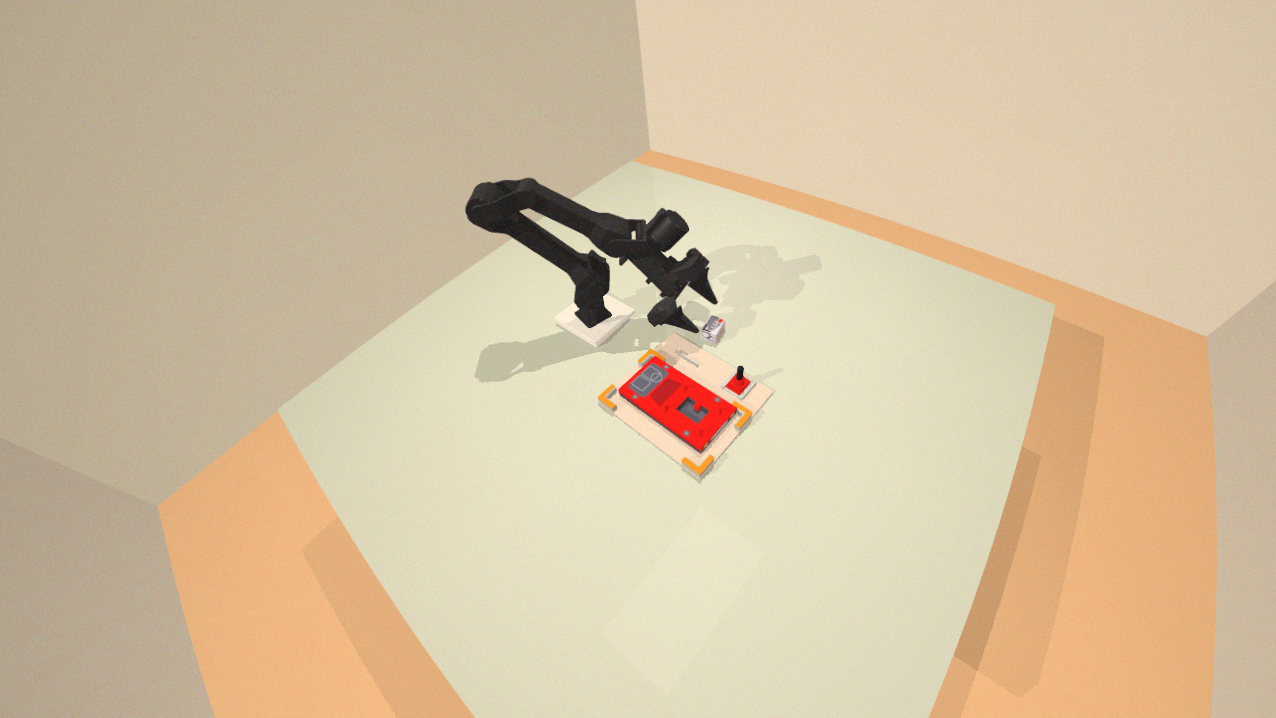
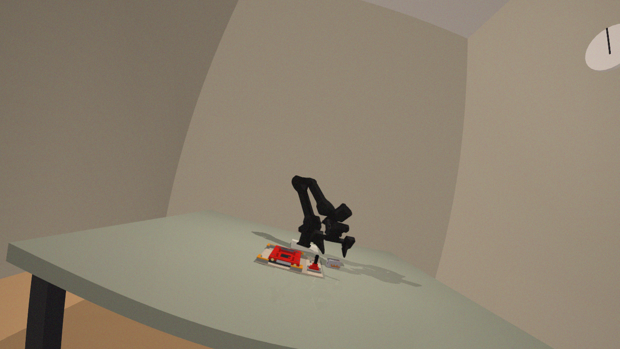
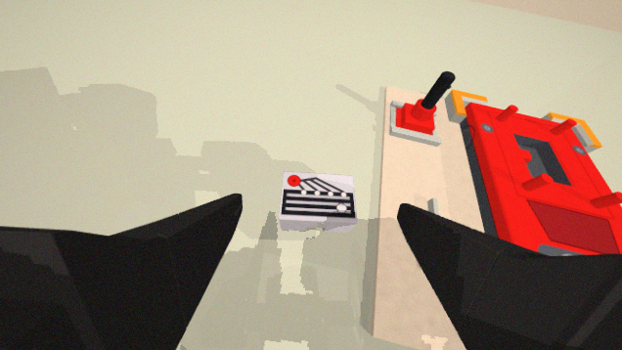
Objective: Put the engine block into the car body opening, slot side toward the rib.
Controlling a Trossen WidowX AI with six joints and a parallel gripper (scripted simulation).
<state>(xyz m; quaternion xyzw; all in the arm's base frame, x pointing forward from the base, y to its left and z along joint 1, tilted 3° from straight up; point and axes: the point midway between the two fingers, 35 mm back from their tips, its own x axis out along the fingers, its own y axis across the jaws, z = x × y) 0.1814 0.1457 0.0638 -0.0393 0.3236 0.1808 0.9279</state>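
My gripper tip is now 3 cm above the engine block and 1 cm short of it.
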